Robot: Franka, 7 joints.
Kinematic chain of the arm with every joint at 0, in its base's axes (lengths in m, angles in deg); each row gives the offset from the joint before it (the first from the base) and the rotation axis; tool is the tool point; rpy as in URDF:
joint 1: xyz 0 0 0.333 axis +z
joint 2: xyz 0 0 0 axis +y
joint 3: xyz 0 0 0.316 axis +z
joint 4: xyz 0.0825 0 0 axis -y
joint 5: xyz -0.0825 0 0.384 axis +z
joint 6: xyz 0 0 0 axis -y
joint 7: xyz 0.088 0 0 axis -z
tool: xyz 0 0 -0.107 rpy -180 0 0
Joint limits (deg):
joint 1: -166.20..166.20
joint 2: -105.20..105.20
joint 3: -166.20..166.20
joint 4: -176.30..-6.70
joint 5: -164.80..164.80
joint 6: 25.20..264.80
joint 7: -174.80..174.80
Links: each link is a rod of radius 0.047 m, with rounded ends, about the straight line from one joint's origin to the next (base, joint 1, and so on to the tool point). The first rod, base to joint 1, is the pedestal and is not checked.
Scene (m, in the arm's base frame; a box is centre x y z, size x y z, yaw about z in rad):
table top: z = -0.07
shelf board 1: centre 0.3 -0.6 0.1 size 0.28 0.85 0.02 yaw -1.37
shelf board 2: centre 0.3 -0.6 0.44 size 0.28 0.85 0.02 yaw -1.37
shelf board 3: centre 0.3 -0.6 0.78 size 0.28 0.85 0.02 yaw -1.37
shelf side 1: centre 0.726 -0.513 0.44 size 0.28 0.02 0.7 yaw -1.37
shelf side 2: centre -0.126 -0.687 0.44 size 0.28 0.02 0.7 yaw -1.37
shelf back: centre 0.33 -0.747 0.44 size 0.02 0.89 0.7 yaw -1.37
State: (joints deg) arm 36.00 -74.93 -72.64 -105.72 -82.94 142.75 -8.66
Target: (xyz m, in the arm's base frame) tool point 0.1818 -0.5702 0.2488
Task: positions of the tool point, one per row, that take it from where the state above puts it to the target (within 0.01 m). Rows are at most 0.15 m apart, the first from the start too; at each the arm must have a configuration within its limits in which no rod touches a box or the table.
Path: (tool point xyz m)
1: 0.1653 -0.5197 0.5763
2: 0.1491 -0.4446 0.5788
3: 0.1352 -0.3612 0.5791
4: 0.1581 -0.3792 0.4653
5: 0.1558 -0.3730 0.3514
6: 0.1352 -0.3415 0.2488
7: 0.1429 -0.4246 0.2502
8: 0.1587 -0.5015 0.2503
9: 0.1818 -0.5702 0.2488

